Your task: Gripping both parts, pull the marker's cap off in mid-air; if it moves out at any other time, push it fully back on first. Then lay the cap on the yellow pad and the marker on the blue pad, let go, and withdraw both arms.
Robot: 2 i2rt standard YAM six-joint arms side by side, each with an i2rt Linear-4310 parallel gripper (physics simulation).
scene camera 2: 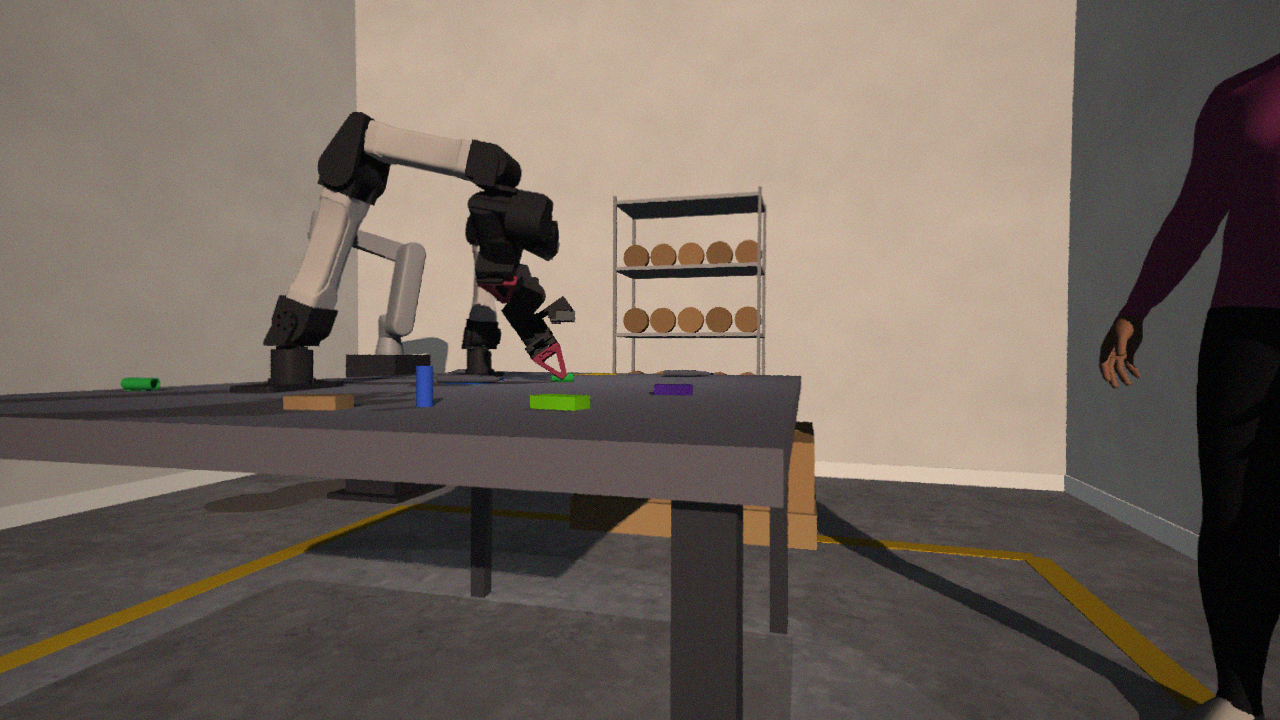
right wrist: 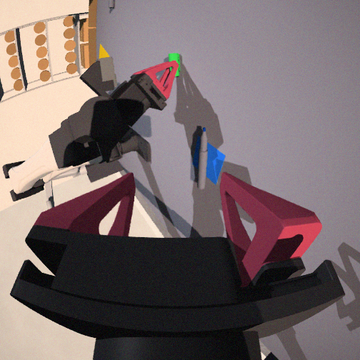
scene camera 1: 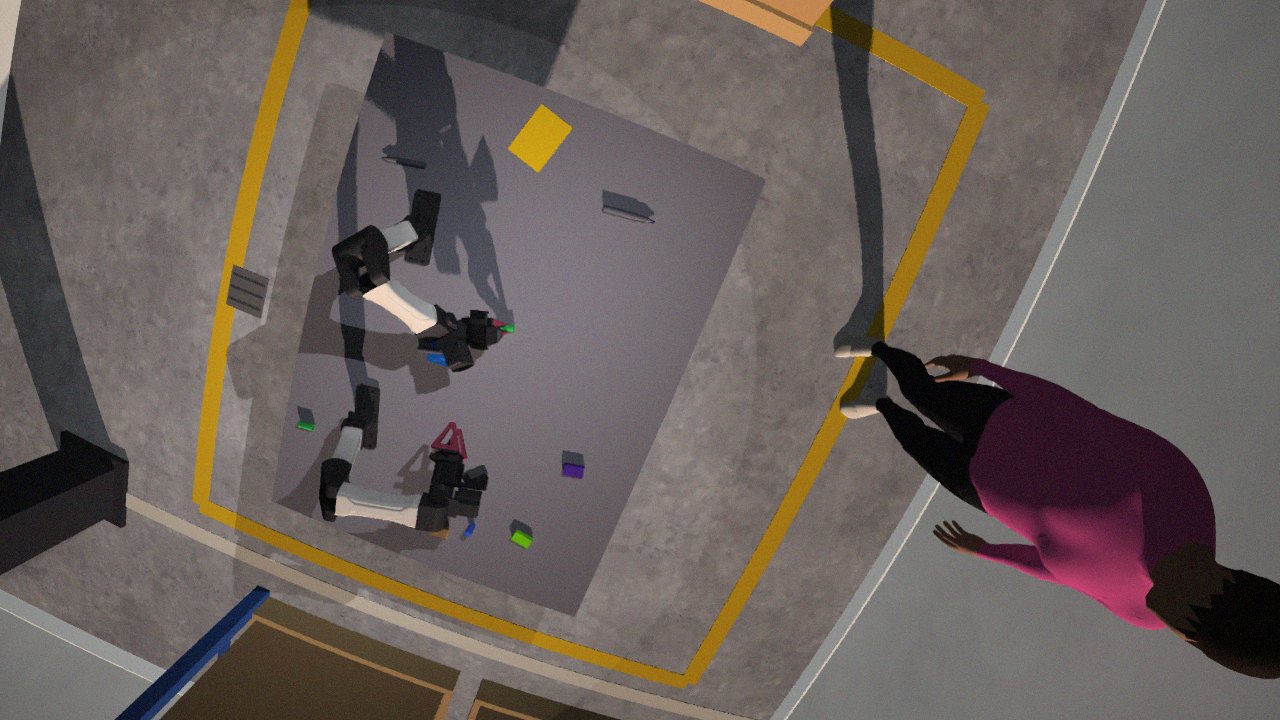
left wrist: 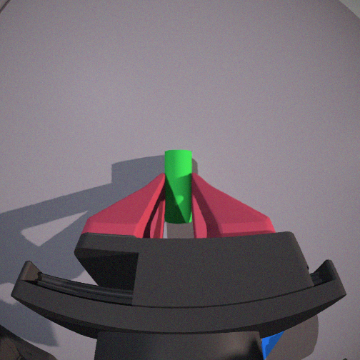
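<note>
My left gripper is shut on the green cap, a short cylinder lying at table level; its far end sticks out beyond the fingertips. The grey marker lies uncapped, its blue tip showing, across the blue pad in the right wrist view. The left arm partly hides the pad in scene camera 1. The yellow pad is bare. My right gripper is open and empty, raised above the table, apart from the marker.
Grey pens lie at the table's upper part. A purple block, a lime block, a tan block, an upright blue cylinder and another green cylinder are around the right arm.
</note>
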